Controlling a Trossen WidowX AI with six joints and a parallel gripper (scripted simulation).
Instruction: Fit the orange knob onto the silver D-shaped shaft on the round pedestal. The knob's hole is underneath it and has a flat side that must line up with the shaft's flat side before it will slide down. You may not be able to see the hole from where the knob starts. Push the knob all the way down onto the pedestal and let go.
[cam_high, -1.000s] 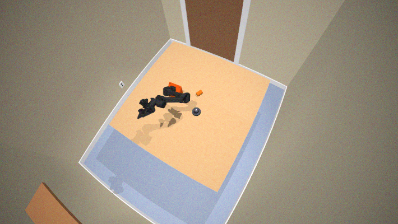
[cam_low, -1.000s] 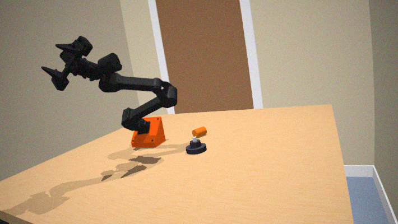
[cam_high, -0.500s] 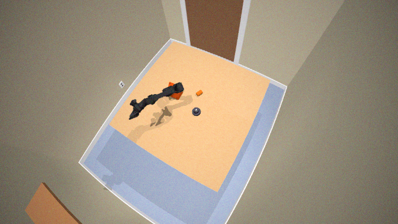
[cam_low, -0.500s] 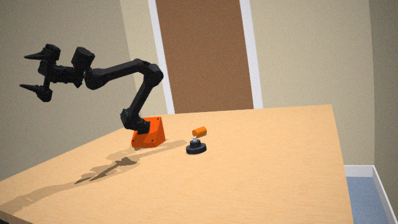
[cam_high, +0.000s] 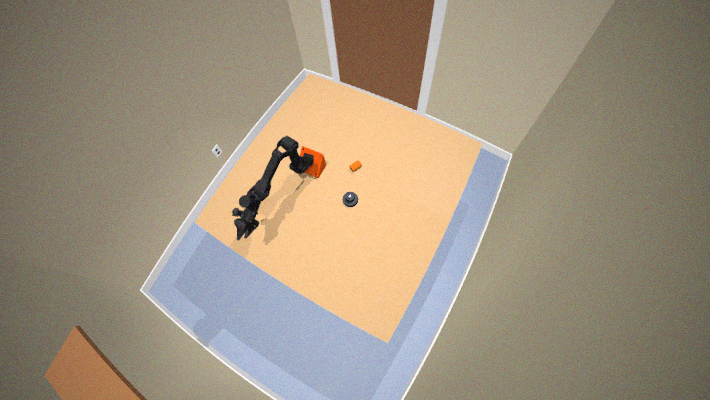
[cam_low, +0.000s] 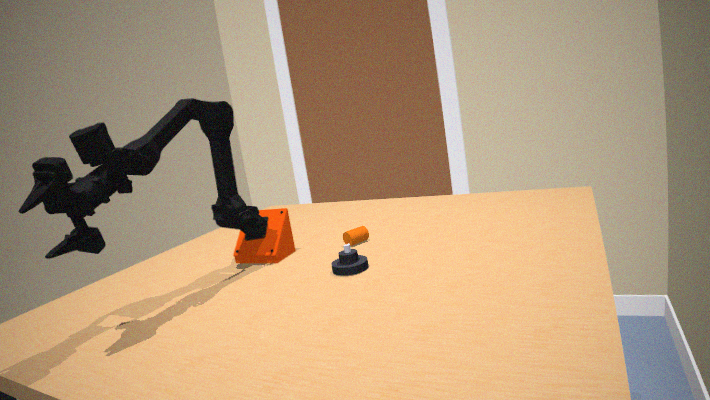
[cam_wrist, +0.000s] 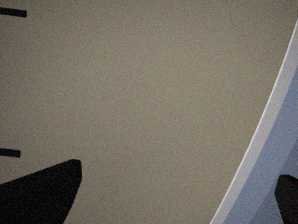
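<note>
The orange knob is 65 cm to the left of my gripper tip, 30 cm ahead of it and 23 cm below it. From my gripper tip the other things lie so: round pedestal: 46 cm to the left, 36 cm ahead, 22 cm below.
</note>
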